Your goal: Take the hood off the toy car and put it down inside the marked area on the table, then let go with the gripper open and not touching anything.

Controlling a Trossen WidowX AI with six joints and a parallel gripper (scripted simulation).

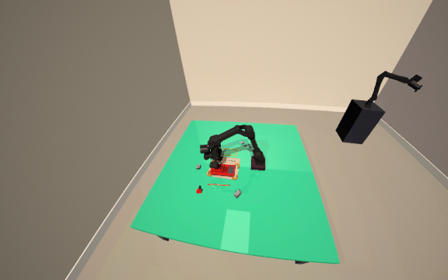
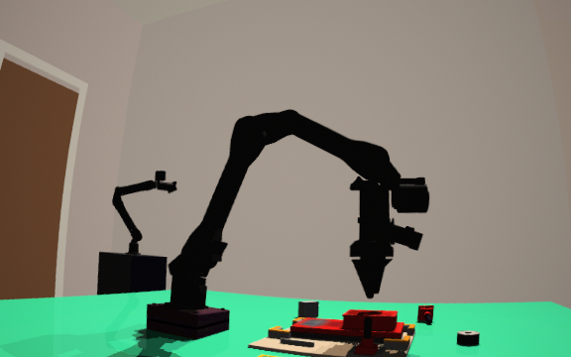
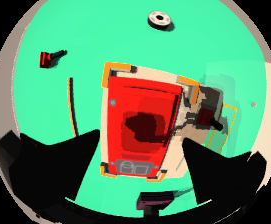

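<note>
Right now my gripper tip is 4 cm above the hood. The rest, counted from my gripper tip: thin orange rod: 13 cm to the left, 8 cm below, 4 cm behind; then black wheel: 18 cm ahead, 7 cm below.
</note>
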